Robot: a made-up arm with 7 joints.
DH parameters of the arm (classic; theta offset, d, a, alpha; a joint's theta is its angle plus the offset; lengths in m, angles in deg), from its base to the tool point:
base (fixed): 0 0 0 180
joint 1: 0 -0.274 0 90
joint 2: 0 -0.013 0 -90
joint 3: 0 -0.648 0 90
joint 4: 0 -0.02 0 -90
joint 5: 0 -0.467 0 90
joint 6: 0 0 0 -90
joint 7: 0 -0.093 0 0
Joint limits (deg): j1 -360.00..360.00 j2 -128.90..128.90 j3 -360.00..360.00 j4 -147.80..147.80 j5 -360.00..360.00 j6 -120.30..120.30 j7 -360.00..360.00
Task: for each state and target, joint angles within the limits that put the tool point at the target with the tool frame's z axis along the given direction. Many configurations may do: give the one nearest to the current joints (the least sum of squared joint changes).
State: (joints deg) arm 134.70 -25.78 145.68 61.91 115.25 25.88 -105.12
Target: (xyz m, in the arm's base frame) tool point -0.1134 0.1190 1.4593 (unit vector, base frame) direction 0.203 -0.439 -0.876
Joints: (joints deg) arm 176.66 7.92 119.65 11.44 123.68 -18.93 -105.12
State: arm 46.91 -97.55 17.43 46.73 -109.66 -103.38 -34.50
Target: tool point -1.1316 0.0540 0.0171 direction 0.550 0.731 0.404
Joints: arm 10.82 -105.57 30.48 12.89 -93.98 -58.47 -34.50
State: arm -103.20 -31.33 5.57 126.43 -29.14 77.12 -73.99
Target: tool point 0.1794 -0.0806 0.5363 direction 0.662 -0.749 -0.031
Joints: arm -94.82 -64.48 48.85 145.07 -49.59 62.24 -73.99
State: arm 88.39 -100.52 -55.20 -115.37 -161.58 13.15 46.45
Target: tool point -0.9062 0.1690 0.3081 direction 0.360 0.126 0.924
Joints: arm 34.96 -60.64 -46.25 -74.54 -136.92 40.86 46.45
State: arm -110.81 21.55 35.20 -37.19 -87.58 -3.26 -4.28
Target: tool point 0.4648 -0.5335 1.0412 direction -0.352 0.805 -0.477
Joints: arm -138.58 -15.78 12.67 -62.15 -39.53 20.42 -4.28
